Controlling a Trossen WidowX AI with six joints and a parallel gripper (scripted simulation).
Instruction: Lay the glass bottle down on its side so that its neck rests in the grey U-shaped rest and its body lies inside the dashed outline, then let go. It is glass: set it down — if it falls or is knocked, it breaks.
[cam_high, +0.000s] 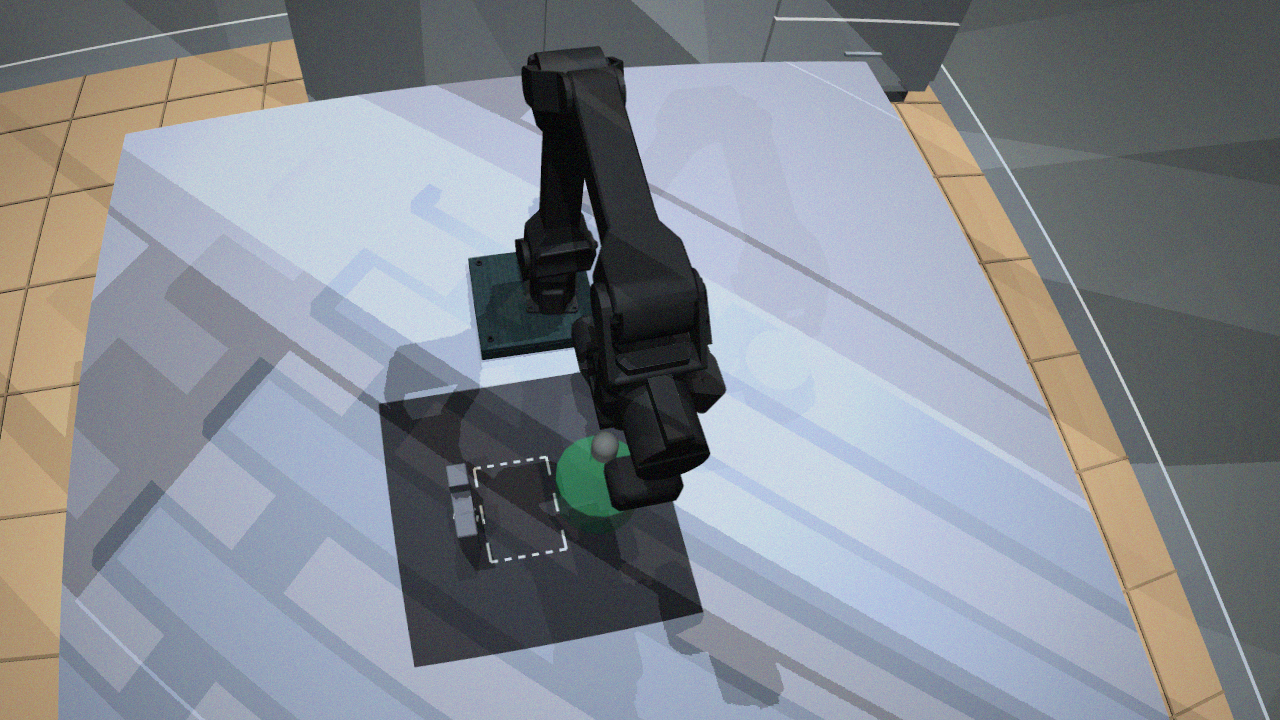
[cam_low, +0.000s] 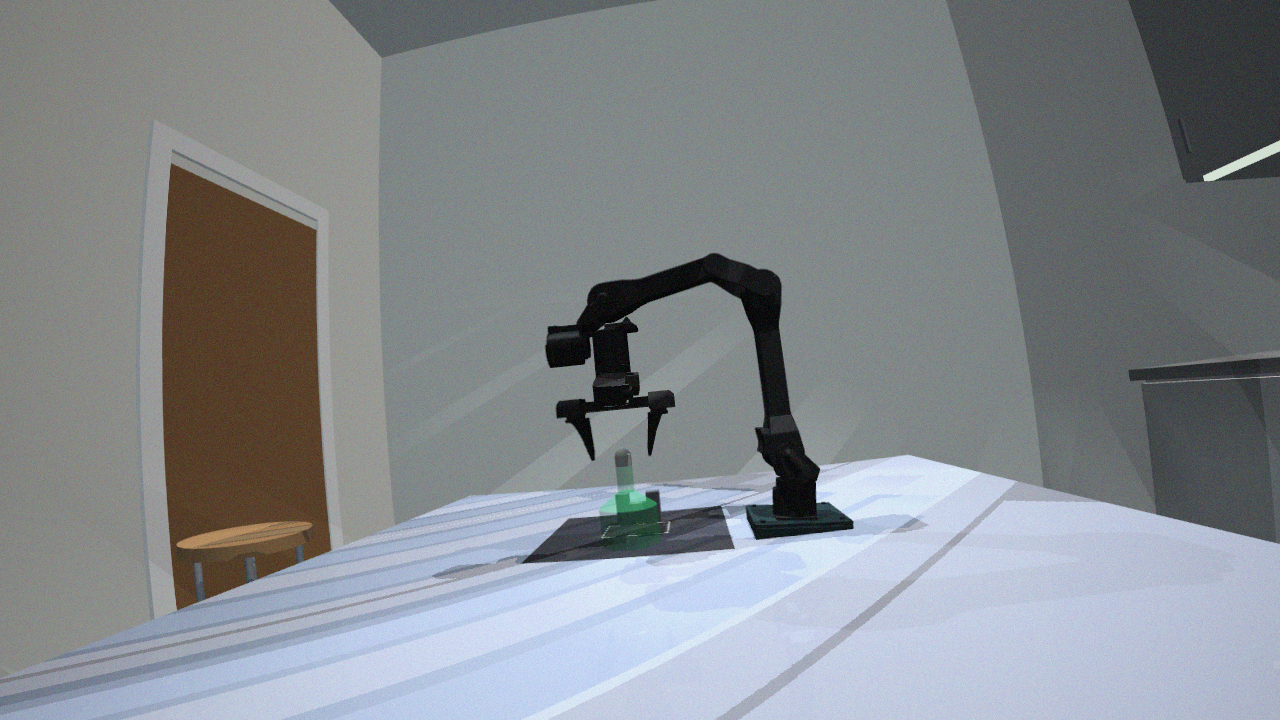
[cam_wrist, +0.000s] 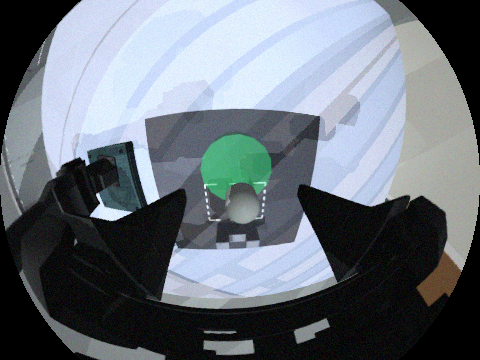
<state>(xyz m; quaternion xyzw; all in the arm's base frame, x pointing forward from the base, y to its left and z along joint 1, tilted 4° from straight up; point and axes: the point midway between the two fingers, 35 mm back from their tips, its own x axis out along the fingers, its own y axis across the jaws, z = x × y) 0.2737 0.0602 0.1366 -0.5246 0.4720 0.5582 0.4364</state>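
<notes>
Now: gripper tip 5 cm above the green glass bottle and 1 cm to the left of it. Round my gripper tip: dark mat 14 cm below, 9 cm to the right, 1 cm ahead.
</notes>
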